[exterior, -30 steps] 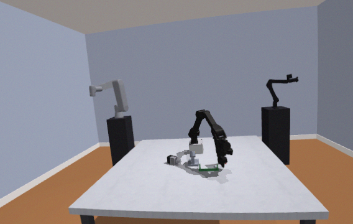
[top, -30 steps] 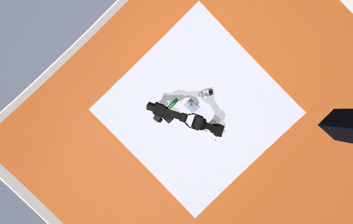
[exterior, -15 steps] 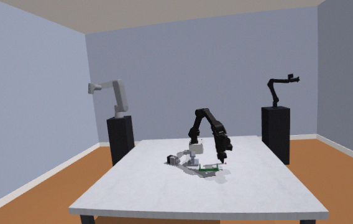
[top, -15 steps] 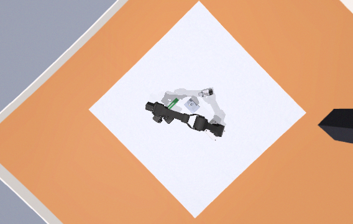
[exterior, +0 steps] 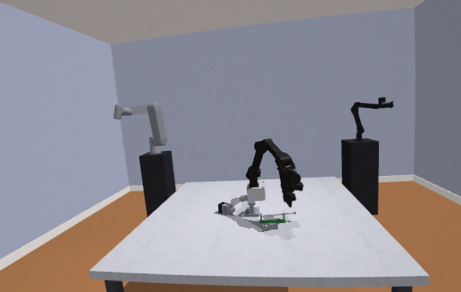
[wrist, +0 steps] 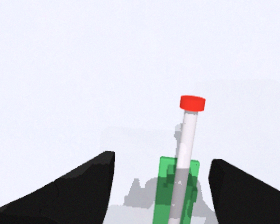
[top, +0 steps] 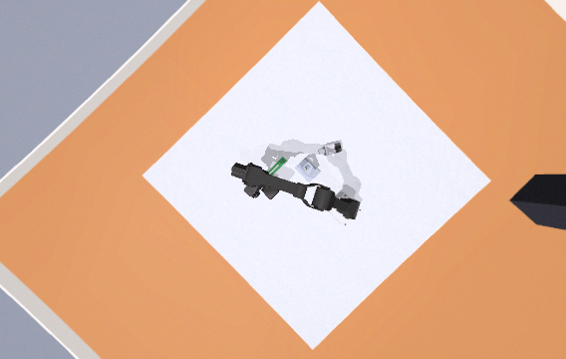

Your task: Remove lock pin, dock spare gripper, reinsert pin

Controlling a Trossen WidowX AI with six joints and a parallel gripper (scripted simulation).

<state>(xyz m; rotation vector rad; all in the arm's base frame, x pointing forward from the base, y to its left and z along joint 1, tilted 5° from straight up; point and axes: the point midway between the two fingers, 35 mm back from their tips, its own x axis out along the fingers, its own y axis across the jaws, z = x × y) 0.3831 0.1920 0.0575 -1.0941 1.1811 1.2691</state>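
The green strip lies 100 mm to the right of my gripper tip, 60 mm below it and 10 mm ahead of it. From my gripper tip the other things lie so: spare gripper: 360 mm to the right, 130 mm behind, 60 mm below; bluish-grey socket: 210 mm to the right, 110 mm behind, 30 mm below.
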